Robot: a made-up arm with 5 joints. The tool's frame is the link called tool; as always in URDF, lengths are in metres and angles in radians. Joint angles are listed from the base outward. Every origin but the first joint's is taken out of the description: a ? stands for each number. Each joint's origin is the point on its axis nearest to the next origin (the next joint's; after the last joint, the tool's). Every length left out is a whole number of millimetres.
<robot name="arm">
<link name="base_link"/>
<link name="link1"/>
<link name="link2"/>
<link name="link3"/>
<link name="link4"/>
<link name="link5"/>
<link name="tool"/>
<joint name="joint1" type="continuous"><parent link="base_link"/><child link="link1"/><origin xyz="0 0 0.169" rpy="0 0 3.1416"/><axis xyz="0 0 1"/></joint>
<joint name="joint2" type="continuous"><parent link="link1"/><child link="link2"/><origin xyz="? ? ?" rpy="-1.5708 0 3.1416"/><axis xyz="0 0 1"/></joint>
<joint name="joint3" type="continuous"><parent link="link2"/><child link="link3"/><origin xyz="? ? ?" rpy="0 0 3.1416"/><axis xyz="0 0 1"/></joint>
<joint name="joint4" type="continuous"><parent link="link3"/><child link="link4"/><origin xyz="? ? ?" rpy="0 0 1.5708"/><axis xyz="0 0 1"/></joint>
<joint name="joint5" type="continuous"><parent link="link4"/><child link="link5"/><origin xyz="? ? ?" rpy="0 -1.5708 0"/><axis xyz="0 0 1"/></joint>
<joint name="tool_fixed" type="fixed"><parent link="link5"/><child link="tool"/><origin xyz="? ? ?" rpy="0 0 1.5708"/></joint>
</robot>
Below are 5 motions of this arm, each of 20 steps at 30 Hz.
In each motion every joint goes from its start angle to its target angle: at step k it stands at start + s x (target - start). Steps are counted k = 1, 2, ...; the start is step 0. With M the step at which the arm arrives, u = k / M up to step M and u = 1 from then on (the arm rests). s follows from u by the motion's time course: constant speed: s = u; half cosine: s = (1 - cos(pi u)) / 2; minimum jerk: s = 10 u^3 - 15 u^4 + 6 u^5.
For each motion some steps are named. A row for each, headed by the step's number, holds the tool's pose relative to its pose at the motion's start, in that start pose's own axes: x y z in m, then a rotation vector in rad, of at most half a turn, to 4 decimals.
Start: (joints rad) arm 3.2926 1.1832 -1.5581 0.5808 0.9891
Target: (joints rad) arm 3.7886 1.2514 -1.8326 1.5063 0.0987
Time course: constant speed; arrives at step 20
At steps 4, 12, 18, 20:
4: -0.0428 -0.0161 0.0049 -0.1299 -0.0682 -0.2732
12: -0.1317 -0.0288 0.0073 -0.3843 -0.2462 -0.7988
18: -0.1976 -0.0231 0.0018 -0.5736 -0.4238 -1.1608
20: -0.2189 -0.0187 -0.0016 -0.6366 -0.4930 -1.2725

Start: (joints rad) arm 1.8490 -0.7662 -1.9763 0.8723 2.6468
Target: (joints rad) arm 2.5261 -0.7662 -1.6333 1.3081 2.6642
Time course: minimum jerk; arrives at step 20
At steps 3, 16, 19, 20:
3: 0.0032 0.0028 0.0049 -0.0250 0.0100 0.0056
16: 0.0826 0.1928 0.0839 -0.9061 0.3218 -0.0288
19: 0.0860 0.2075 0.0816 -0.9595 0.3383 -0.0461
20: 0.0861 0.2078 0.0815 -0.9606 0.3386 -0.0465

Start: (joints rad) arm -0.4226 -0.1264 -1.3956 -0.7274 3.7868
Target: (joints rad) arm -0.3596 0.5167 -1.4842 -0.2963 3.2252
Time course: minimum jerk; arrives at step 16
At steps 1, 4, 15, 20:
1: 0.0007 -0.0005 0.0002 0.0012 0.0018 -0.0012
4: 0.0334 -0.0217 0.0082 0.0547 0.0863 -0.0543
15: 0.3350 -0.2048 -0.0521 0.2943 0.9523 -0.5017
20: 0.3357 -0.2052 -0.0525 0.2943 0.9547 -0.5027

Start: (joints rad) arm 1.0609 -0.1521 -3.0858 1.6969 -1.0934
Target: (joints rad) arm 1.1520 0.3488 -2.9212 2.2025 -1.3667
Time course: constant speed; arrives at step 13
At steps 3, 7, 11, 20:
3: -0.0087 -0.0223 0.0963 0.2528 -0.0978 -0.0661
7: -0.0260 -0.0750 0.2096 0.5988 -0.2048 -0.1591
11: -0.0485 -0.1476 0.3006 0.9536 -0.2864 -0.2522
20: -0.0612 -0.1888 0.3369 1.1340 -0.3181 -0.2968

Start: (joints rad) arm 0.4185 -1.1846 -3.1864 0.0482 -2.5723
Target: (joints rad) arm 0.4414 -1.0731 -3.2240 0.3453 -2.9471
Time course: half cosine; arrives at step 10
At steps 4, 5, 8, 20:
4: 0.0248 -0.0221 0.0123 0.0682 0.1088 -0.1258
5: 0.0363 -0.0323 0.0169 0.0941 0.1605 -0.1815
8: 0.0674 -0.0593 0.0262 0.1475 0.3036 -0.3248
20: 0.0749 -0.0657 0.0278 0.1570 0.3389 -0.3579

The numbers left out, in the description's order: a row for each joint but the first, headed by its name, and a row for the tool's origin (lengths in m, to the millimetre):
joint2: 0 0 0
joint3: 0.036 -0.19 0
joint4: -0.078 -0.346 0
joint5: -0.125 0.098 0
tool: 0 0 0

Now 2 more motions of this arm.
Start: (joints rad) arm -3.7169 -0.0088 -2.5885 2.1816 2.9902
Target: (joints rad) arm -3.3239 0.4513 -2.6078 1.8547 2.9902
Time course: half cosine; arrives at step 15
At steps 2, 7, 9, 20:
2: -0.0081 0.0039 0.0072 -0.0075 0.0038 -0.0156
7: -0.0748 0.0567 0.0799 -0.0738 0.0402 -0.1628
9: -0.1004 0.0945 0.1194 -0.1051 0.0590 -0.2391
20: -0.1271 0.1709 0.1869 -0.1534 0.0903 -0.3682

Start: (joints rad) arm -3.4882 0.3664 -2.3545 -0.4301 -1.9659
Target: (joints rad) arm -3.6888 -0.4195 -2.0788 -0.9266 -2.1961
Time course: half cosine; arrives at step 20
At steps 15, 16, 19, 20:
15: -0.1304 0.2984 -0.1810 -0.7339 -0.4529 -0.3532
16: -0.1325 0.3127 -0.1970 -0.7772 -0.4807 -0.3747
19: -0.1347 0.3363 -0.2259 -0.8531 -0.5296 -0.4121
20: -0.1348 0.3378 -0.2280 -0.8583 -0.5330 -0.4146

